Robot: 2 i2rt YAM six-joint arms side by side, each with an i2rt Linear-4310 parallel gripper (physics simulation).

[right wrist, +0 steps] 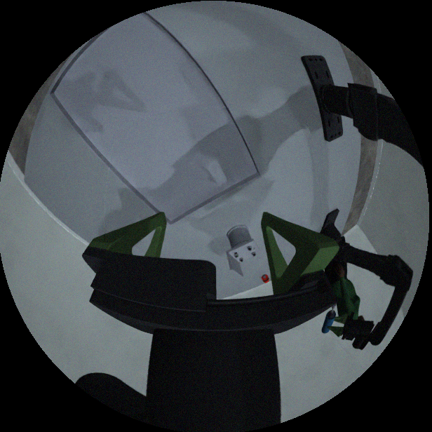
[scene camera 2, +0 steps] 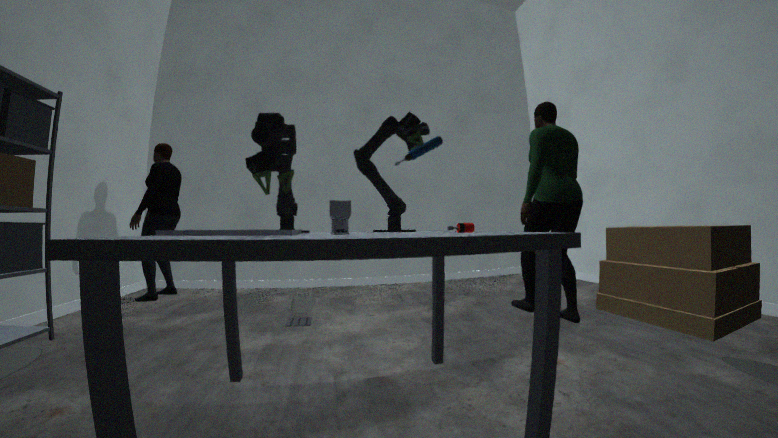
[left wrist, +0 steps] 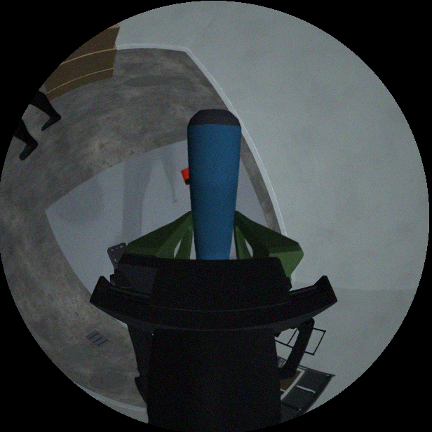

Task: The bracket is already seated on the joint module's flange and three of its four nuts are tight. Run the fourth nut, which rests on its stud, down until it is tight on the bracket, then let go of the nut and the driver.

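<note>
The grey joint module stands on the table; its bracket shows in the right wrist view with dark nuts on its pale face. Which nut is loose cannot be told. My left gripper is shut on the blue driver, high above the table and right of the module in the scene view. The driver is tilted, its tip pointing down-left there. My right gripper is open and empty, above and left of the module in the scene view.
A red-handled tool lies on the table right of the module. A flat grey tray lies left. Two people stand beyond the table; brown boxes stand right.
</note>
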